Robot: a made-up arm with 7 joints. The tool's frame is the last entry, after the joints. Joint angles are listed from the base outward.
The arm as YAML. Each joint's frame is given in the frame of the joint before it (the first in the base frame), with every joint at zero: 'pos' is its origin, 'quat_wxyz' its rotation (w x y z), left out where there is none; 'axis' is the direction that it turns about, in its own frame. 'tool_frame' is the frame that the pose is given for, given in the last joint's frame.
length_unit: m
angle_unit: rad
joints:
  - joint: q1
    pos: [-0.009, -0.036, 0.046]
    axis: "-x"
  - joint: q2
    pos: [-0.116, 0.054, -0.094]
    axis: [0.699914, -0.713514, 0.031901]
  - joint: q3
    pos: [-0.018, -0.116, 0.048]
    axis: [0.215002, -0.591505, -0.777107]
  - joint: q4
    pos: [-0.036, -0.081, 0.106]
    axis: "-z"
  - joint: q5
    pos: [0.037, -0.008, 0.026]
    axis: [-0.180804, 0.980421, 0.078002]
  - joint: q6
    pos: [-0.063, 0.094, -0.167]
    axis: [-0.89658, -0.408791, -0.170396]
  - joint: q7
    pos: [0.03, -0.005, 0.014]
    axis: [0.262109, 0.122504, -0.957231]
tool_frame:
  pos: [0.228, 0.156, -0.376]
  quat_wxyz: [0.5, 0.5, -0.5, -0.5]
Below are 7 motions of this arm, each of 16 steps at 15 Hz.
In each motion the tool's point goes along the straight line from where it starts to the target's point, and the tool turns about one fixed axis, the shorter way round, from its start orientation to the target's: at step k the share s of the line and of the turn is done. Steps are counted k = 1, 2, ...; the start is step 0. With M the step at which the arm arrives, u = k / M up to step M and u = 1 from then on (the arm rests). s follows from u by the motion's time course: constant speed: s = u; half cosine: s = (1 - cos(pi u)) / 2; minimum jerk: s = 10 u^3 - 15 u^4 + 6 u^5.
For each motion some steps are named. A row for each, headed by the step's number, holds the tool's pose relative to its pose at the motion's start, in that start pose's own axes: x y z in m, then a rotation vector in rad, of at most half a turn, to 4 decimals.
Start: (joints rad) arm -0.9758 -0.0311 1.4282 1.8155 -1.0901 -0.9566 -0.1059
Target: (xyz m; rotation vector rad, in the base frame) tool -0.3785 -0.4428 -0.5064 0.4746 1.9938 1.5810
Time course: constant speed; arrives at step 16
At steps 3, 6, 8, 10, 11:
3: -0.0269 -0.0048 0.0142 0.0071 0.1258 0.0125
6: -0.0539 -0.0096 0.0285 0.0142 0.2516 0.0250
8: -0.0719 -0.0128 0.0380 0.0189 0.3355 0.0333
10: -0.0898 -0.0160 0.0475 0.0237 0.4194 0.0417
11: -0.0988 -0.0176 0.0522 0.0260 0.4613 0.0458

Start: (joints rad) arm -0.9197 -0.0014 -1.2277 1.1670 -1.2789 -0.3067 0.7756
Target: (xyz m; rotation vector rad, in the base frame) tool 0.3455 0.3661 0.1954 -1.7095 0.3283 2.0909
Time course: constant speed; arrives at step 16
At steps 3, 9, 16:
3: -0.0449 0.0137 0.0555 -0.0466 -0.0147 -0.0834
9: -0.1347 0.0412 0.1664 -0.1397 -0.0442 -0.2501
16: -0.2395 0.0732 0.2959 -0.2484 -0.0786 -0.4445

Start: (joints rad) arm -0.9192 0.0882 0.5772 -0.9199 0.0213 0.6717 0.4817
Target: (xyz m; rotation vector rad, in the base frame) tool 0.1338 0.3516 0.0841 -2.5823 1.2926 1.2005
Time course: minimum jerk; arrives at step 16
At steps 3, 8, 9, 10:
3: -0.0120 0.0032 0.0067 0.0004 0.0226 -0.0199
8: -0.1234 0.0332 0.0686 0.0036 0.2317 -0.2042
9: -0.1520 0.0409 0.0845 0.0044 0.2855 -0.2516
10: -0.1789 0.0482 0.0994 0.0052 0.3359 -0.2960

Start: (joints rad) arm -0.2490 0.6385 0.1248 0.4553 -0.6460 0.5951 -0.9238
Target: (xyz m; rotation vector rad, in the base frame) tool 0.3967 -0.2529 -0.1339 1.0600 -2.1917 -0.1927
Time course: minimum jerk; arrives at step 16
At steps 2, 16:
2: -0.0002 0.0002 -0.0008 0.0049 0.0060 0.0031
16: -0.0112 0.0152 -0.0512 0.3033 0.3736 0.1944

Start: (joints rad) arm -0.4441 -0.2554 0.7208 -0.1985 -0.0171 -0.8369 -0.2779
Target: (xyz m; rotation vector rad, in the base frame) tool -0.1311 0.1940 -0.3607 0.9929 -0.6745 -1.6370
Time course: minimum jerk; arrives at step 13
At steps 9, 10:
9: 0.2593 0.0090 0.2335 -0.5376 -0.3565 0.5654
10: 0.2873 0.0100 0.2587 -0.5956 -0.3950 0.6264

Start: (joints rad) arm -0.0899 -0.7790 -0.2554 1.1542 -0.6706 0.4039 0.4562
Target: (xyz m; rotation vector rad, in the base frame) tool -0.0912 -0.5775 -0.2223 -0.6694 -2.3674 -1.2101
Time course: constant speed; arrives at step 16
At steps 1, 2, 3, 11, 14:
1: 0.0096 -0.0063 0.0219 -0.0409 -0.0032 0.0191
2: 0.0192 -0.0125 0.0438 -0.0819 -0.0064 0.0382
3: 0.0288 -0.0188 0.0657 -0.1228 -0.0095 0.0573
11: 0.1055 -0.0690 0.2411 -0.4502 -0.0350 0.2102
14: 0.1343 -0.0878 0.3068 -0.5730 -0.0445 0.2675

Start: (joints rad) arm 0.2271 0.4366 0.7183 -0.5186 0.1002 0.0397 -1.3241
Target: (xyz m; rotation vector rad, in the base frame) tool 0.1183 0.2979 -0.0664 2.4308 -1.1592 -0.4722
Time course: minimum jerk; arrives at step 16
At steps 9, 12, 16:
9: 0.1290 0.1065 -0.1416 0.2934 -0.5823 -0.3602
12: 0.1877 0.1550 -0.2061 0.4270 -0.8474 -0.5242
16: 0.2094 0.1729 -0.2299 0.4764 -0.9453 -0.5847

